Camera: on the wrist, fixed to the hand. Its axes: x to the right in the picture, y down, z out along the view.
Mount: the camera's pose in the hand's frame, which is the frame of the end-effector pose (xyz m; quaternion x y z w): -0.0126 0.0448 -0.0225 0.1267 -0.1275 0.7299 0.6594
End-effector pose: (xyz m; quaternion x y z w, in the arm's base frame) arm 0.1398 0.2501 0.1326 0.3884 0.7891 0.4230 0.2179
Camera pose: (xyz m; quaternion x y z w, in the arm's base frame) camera 0.1515 0.2441 0.1826 -0.9137 -0.2627 -0.2885 0.1137
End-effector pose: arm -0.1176 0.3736 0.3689 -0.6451 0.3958 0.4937 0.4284
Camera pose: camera -0.1552 0.3392 0.3772 -0.0193 0.7398 0.6704 0.0543
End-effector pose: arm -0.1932 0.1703 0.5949 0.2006 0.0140 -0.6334 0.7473
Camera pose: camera -0.1478 0.1946 0.5903 0.1564 -0.3127 0.1004 0.9315
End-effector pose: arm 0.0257 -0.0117 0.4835 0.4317 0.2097 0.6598 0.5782
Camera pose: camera -0.0192 -0.0295 0.5020 -0.5951 0.1670 -0.7755 0.1283
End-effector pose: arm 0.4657 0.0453 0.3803 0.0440 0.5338 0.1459 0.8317
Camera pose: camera 0.4318 0.0825 0.3920 0.5427 0.2323 0.6301 0.5045
